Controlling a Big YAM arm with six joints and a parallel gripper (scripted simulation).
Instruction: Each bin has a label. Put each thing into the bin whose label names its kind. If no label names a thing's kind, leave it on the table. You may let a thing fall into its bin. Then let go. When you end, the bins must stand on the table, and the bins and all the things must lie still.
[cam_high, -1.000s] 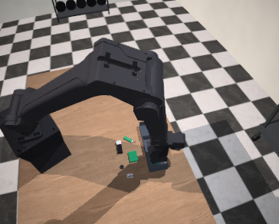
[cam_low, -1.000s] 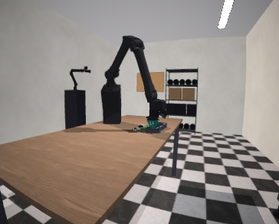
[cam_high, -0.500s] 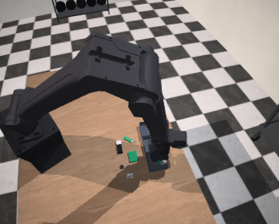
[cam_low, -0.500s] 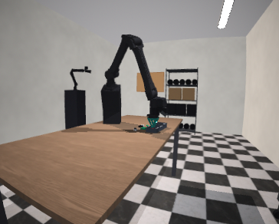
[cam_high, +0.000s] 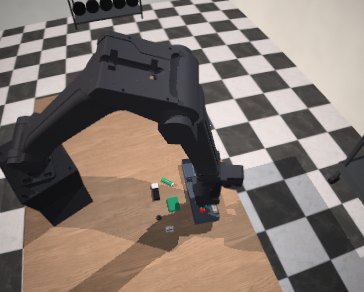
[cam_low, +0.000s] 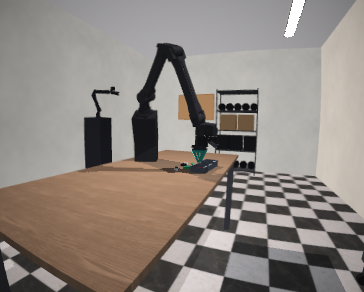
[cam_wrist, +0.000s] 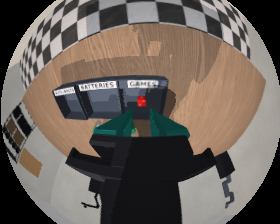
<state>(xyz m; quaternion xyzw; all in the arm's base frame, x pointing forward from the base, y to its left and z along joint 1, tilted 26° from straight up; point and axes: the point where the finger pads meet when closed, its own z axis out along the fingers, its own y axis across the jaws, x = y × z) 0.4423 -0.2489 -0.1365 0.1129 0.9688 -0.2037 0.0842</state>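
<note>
Now: the red die 50 mm below my hand. Round my hand: small white piece: 130 mm behind, 50 mm below, 10 mm to the right; then bin row: 80 mm to the left, 40 mm below, 30 mm ahead; then flat green square: 80 mm behind, 70 mm to the left, 60 mm below.
</note>
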